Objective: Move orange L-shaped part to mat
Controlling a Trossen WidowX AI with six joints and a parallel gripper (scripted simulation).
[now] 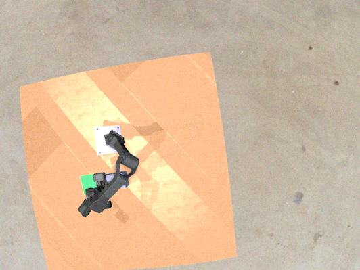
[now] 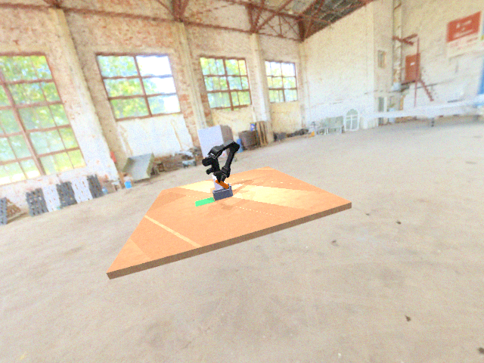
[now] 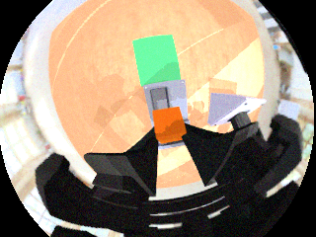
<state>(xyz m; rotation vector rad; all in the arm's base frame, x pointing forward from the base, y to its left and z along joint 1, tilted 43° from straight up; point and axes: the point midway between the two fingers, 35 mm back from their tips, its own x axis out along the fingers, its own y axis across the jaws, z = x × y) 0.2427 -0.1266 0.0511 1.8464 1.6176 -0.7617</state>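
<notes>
Right now the green mat is 2 cm behind my gripper tip, 15 cm to the right of it and 15 cm below it. From my gripper tip the other things lie so: orange L-shaped part: 1 cm behind, 3 cm to the left, 3 cm below.
</notes>
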